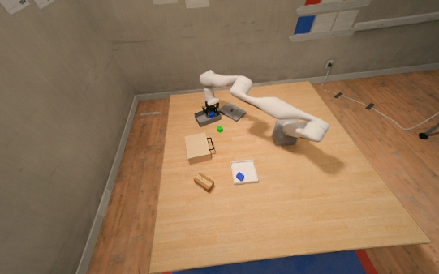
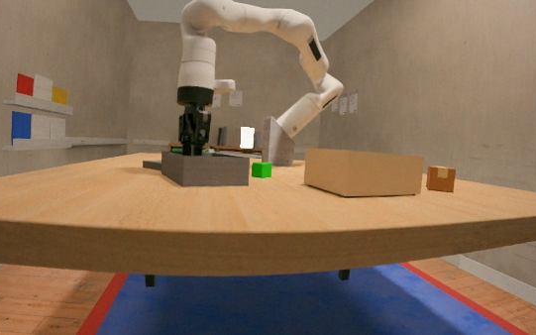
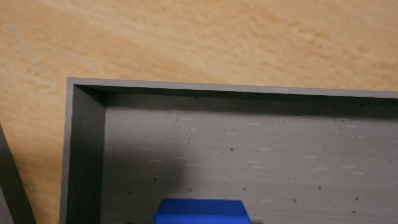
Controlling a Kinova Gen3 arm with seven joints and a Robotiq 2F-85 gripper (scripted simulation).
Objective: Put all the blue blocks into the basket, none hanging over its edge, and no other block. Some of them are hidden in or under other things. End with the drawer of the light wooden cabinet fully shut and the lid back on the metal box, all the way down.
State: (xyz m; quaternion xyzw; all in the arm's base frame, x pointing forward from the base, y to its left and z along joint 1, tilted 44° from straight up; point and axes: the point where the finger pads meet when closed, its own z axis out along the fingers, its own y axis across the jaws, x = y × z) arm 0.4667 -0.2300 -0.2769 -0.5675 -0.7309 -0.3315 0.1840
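Now: hand 3 cm short of the metal box, 2 cm to the right of it and 2 cm above it. From my hand the other things lie so: grey lid (17 cm behind, 3 cm below, 1 cm to the right); green block (16 cm to the left, 3 cm behind, 2 cm below); drawer (31 cm to the left, 13 cm ahead, 1 cm below).
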